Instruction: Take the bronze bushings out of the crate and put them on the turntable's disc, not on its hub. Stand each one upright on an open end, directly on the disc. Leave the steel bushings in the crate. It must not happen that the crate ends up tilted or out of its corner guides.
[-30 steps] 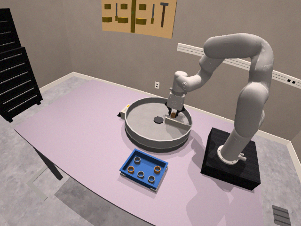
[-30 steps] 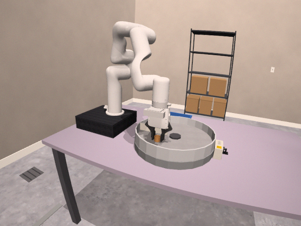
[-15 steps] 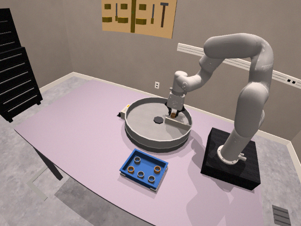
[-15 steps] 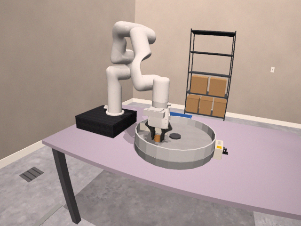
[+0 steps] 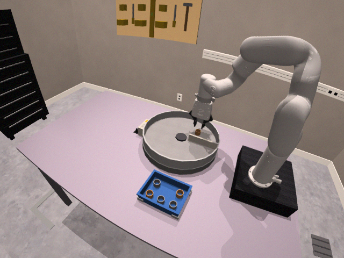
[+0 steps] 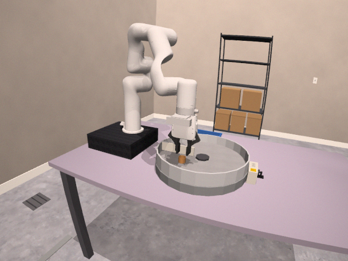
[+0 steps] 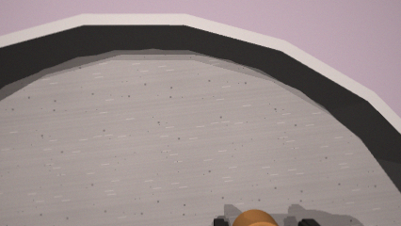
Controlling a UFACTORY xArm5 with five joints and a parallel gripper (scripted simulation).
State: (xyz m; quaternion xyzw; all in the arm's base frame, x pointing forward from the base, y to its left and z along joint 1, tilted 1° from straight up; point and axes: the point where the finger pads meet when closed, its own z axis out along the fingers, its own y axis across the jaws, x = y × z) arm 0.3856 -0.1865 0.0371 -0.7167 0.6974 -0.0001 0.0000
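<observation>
The blue crate lies 10 mm behind my hand, 420 mm to the left of it and 90 mm below it. Also, from my hand: turntable disc: 70 mm ahead, 90 mm to the left, 70 mm below.
</observation>
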